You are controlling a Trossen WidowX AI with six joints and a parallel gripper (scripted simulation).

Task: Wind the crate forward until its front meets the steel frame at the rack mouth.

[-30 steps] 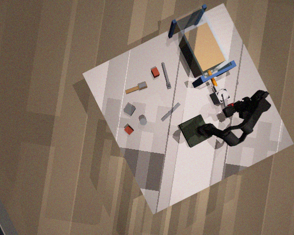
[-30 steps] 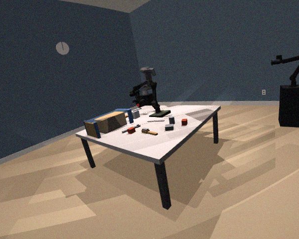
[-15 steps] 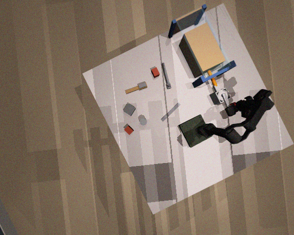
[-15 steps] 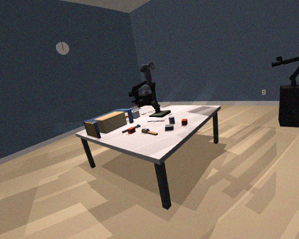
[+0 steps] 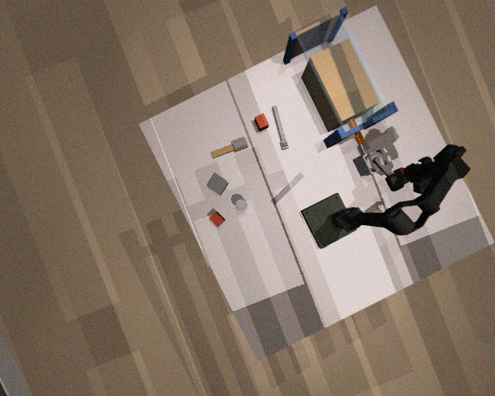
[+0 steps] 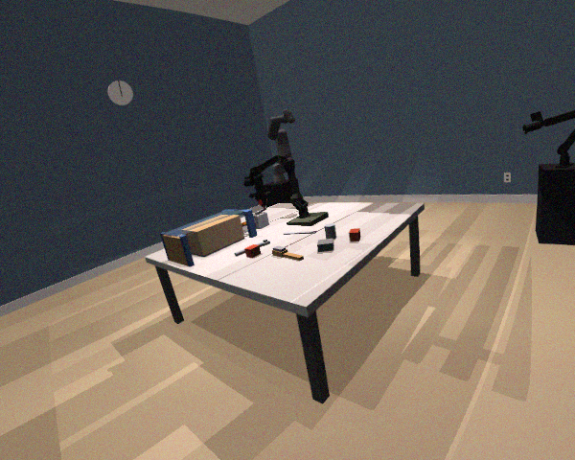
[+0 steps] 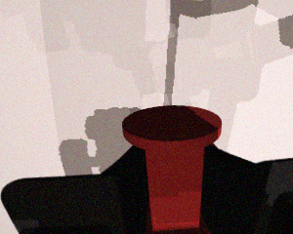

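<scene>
The blue frame is 260 mm ahead of my gripper tip, 20 mm to the left of it and 10 mm below it. From my gripper tip the other things lie so: winch handle (40 mm ahead, 10 mm to the left, 10 mm below); red knob (20 mm above); grey winch (80 mm ahead, 20 mm to the left, 80 mm below).
</scene>
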